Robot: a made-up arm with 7 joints.
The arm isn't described. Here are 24 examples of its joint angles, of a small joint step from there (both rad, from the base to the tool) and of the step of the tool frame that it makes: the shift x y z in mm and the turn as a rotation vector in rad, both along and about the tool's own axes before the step.
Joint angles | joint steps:
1: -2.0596 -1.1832 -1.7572 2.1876 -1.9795 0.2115 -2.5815 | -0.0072 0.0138 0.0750 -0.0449 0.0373 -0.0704 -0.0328
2: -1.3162 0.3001 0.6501 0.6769 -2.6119 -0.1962 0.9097 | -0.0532 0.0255 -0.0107 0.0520 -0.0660 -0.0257 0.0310
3: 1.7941 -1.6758 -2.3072 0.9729 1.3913 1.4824 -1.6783 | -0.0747 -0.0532 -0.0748 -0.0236 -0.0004 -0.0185 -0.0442
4: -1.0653 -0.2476 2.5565 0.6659 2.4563 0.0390 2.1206 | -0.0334 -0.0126 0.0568 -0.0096 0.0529 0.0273 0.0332
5: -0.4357 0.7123 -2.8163 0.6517 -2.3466 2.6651 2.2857 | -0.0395 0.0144 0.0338 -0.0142 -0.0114 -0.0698 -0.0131
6: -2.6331 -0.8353 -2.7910 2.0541 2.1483 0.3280 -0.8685 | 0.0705 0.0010 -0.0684 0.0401 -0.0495 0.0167 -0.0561
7: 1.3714 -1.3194 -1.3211 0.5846 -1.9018 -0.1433 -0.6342 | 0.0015 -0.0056 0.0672 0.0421 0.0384 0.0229 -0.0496
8: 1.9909 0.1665 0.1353 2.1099 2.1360 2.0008 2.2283 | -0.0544 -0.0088 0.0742 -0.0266 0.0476 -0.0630 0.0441
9: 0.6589 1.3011 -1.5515 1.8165 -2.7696 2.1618 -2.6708 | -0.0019 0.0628 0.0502 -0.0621 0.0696 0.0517 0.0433
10: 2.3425 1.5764 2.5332 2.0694 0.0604 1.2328 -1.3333 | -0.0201 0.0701 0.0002 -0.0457 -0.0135 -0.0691 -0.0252
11: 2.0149 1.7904 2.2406 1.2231 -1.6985 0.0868 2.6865 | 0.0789 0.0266 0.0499 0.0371 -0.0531 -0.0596 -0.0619
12: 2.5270 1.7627 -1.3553 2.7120 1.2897 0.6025 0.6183 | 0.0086 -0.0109 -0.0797 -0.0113 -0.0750 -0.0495 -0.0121
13: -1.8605 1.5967 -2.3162 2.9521 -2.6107 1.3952 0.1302 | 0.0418 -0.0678 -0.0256 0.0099 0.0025 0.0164 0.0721
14: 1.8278 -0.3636 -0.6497 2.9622 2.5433 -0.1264 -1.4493 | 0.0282 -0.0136 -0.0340 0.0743 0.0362 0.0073 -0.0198
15: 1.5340 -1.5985 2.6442 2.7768 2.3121 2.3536 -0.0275 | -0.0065 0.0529 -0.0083 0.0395 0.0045 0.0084 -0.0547
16: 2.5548 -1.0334 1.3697 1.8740 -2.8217 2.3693 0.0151 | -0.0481 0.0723 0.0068 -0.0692 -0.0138 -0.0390 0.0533
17: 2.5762 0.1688 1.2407 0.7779 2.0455 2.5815 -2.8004 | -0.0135 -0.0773 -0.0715 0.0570 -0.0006 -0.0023 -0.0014
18: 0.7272 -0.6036 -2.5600 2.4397 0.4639 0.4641 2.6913 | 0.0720 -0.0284 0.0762 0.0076 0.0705 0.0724 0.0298
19: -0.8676 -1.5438 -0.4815 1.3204 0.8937 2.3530 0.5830 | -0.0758 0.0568 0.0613 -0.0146 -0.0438 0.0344 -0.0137
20: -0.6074 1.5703 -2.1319 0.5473 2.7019 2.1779 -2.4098 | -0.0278 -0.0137 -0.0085 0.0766 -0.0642 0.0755 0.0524
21: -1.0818 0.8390 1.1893 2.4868 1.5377 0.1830 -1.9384 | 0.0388 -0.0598 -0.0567 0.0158 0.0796 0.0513 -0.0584
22: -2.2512 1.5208 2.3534 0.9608 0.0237 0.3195 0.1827 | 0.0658 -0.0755 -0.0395 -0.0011 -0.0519 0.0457 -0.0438
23: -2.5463 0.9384 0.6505 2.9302 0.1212 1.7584 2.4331 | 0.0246 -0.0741 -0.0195 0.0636 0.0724 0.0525 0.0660
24: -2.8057 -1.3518 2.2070 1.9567 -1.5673 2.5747 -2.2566 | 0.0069 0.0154 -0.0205 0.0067 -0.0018 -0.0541 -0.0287
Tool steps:
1: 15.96 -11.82 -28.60 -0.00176 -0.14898 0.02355
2: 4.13 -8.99 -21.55 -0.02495 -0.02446 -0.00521
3: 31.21 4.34 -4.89 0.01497 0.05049 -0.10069
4: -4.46 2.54 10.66 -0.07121 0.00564 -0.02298
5: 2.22 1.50 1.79 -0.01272 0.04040 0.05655
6: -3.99 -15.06 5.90 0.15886 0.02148 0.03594
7: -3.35 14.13 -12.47 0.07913 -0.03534 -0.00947
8: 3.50 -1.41 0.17 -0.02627 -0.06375 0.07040
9: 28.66 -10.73 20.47 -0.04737 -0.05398 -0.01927
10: 25.70 2.29 -5.79 0.02366 -0.04610 -0.07853
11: -5.45 -5.21 -2.29 0.06348 -0.01184 0.10919
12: 11.52 4.86 14.41 0.10874 0.09097 -0.10959
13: -9.84 -36.59 17.17 0.00941 -0.03701 0.03578
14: 3.33 2.29 21.96 -0.03414 0.07684 0.01219
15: -7.38 -22.31 25.17 0.12932 -0.04186 -0.00246
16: 39.10 -25.23 19.88 0.00823 0.09045 -0.11812
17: -10.54 24.47 1.70 0.07463 0.01108 0.12063
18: -20.96 31.26 -16.53 -0.11986 -0.11356 -0.18819
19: -25.34 -0.20 24.98 -0.07349 -0.12001 -0.07540
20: -15.33 1.87 -7.11 -0.08780 0.10183 0.05480
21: -3.24 -9.25 23.77 0.02712 0.09419 0.01246
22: -40.15 -11.32 -22.05 0.09818 -0.12459 0.05676
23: 28.12 20.39 -34.01 0.02789 -0.03813 0.04598
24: -2.85 -7.63 -7.78 0.02214 -0.02891 -0.01817
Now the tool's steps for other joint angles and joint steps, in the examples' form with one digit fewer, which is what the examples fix.
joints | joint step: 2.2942 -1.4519 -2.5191 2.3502 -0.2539 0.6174 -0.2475 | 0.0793 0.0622 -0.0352 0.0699 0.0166 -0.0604 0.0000
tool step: 27.5 9.1 37.1 0.0626 0.0765 -0.1352
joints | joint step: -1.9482 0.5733 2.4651 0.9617 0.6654 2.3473 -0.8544 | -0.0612 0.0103 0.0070 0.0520 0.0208 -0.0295 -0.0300
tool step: 16.9 -15.8 6.5 0.0585 0.0069 -0.1233
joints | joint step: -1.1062 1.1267 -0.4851 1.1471 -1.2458 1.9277 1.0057 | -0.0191 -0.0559 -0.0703 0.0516 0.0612 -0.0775 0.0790
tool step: -26.2 23.9 3.9 -0.1389 -0.0056 0.1666
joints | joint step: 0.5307 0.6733 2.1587 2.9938 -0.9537 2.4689 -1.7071 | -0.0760 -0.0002 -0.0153 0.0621 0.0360 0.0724 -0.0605
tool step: 19.7 -26.6 1.4 -0.0183 0.0127 -0.0287
